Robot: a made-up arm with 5 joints.
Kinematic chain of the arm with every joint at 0, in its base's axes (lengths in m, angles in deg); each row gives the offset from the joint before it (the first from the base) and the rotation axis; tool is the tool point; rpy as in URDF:
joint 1: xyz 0 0 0.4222 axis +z
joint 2: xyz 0 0 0 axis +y
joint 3: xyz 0.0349 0 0.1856 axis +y
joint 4: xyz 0.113 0 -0.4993 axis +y
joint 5: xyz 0.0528 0 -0.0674 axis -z
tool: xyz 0 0 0 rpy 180 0 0
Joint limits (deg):
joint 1: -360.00..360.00
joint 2: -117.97..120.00
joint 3: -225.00..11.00
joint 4: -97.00..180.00
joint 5: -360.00..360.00
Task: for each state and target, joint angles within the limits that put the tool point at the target. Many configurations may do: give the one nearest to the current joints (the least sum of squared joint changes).
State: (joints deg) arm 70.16 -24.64 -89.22 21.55 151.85
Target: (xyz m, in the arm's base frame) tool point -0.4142 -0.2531 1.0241
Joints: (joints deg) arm 31.43 -67.76 -131.52 17.10 151.85
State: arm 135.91 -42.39 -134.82 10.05 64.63
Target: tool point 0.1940 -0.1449 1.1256
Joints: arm 143.24 -61.32 -112.00 2.08 64.63
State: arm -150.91 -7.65 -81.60 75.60 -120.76
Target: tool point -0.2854 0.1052 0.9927
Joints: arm -200.23 -38.76 -91.55 81.88 -120.76
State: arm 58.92 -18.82 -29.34 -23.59 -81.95
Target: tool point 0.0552 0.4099 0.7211
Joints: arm 82.33 -51.37 -34.39 -35.28 -81.95
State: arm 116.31 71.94 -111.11 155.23 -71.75
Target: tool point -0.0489 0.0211 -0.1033
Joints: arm 156.66 102.89 -83.69 152.09 -71.75
